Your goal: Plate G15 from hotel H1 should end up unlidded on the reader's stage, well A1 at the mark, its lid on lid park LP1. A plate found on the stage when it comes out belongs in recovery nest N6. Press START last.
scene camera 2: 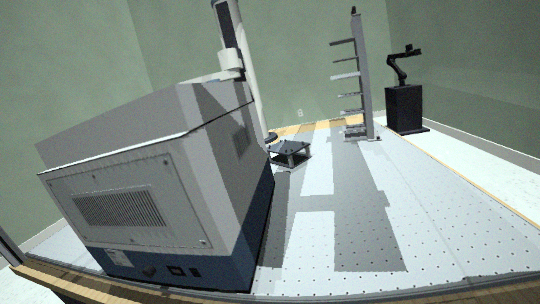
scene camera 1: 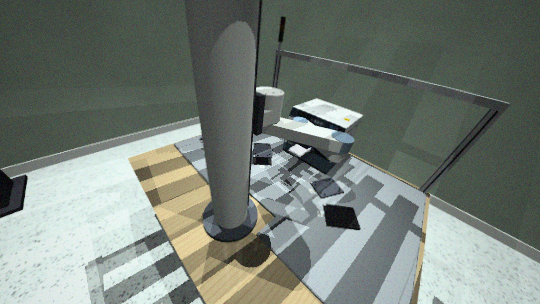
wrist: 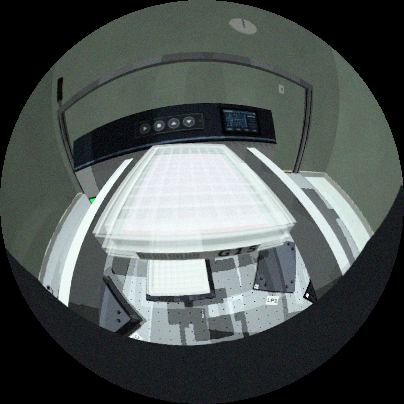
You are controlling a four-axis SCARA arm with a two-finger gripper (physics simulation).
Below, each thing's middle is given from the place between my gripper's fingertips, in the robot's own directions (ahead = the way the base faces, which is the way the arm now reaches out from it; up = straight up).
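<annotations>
Button row (wrist: pixel 186 121): my gripper 30 mm to the right of it, 80 mm short of it, 30 mm below it.
</annotations>
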